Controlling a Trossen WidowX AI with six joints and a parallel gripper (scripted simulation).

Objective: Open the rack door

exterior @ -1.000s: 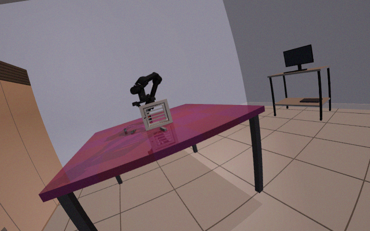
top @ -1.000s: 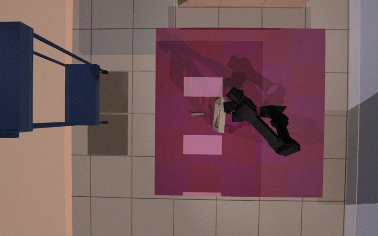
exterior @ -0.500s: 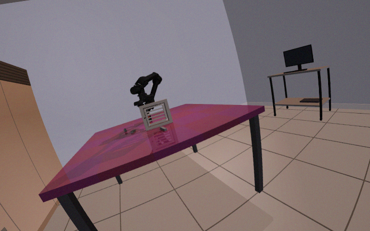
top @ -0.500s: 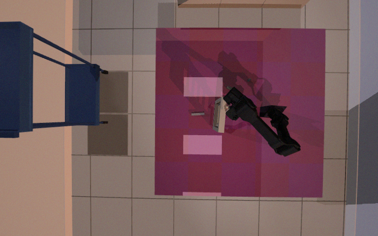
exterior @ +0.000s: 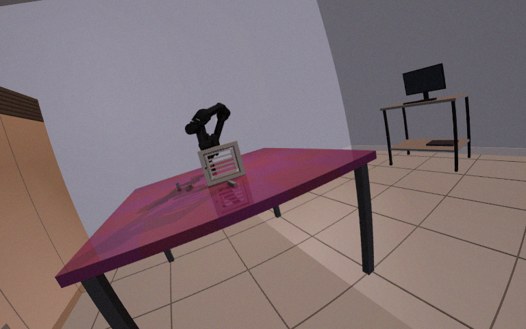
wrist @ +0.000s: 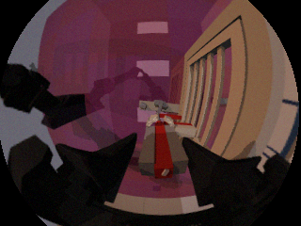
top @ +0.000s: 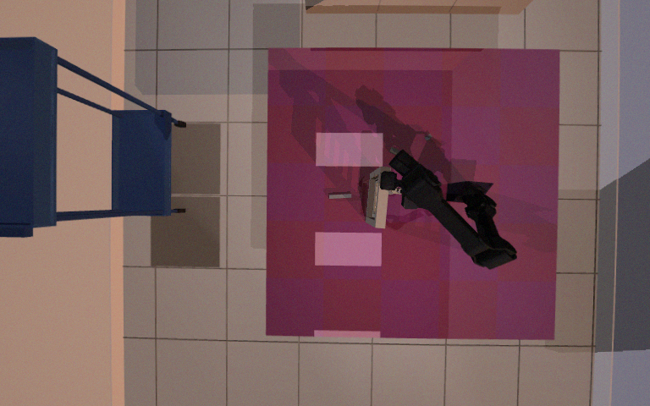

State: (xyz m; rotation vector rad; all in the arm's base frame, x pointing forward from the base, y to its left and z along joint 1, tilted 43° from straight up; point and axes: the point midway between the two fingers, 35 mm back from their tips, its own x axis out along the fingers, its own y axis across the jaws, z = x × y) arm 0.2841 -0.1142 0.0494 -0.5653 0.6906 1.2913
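The red handle is 2 cm below my gripper tip and 1 cm to the left of it.
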